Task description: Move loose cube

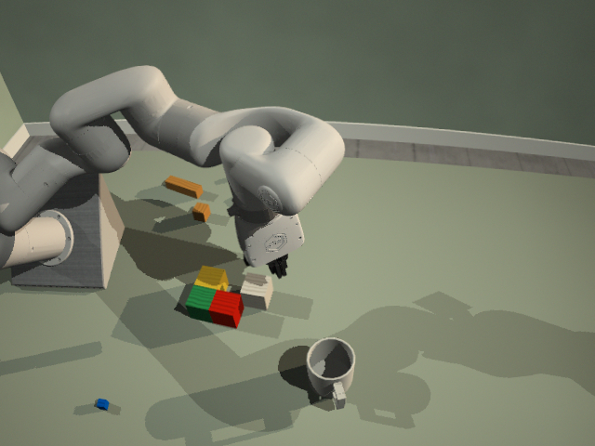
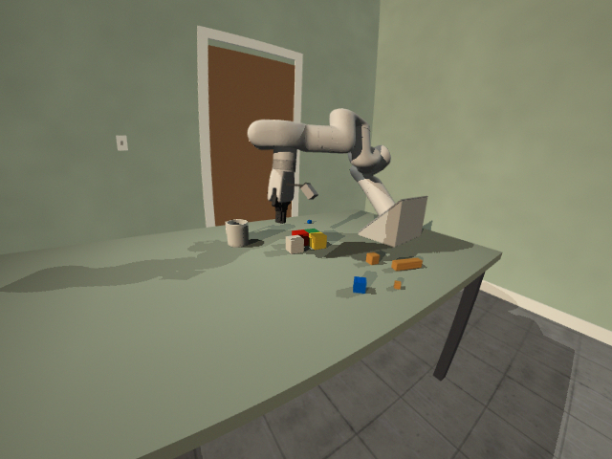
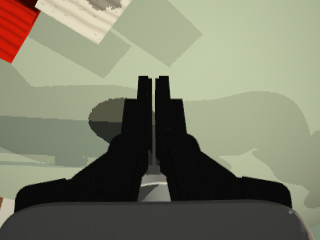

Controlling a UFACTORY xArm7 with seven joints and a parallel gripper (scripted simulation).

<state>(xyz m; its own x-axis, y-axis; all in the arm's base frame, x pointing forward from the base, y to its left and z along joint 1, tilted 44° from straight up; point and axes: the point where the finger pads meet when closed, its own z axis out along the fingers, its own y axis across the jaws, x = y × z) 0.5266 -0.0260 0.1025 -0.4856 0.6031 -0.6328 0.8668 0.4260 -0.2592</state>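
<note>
Now: hand 100 mm above the beige cube, 50 mm past it and 10 mm to the right of it. From my hand the other things lie so: long orange block: 330 mm to the left, 270 mm behind, 120 mm below; then red cube: 110 mm behind, 100 mm below, 30 mm to the right; then yellow cube: 140 mm behind, 100 mm below, 30 mm to the left.
</note>
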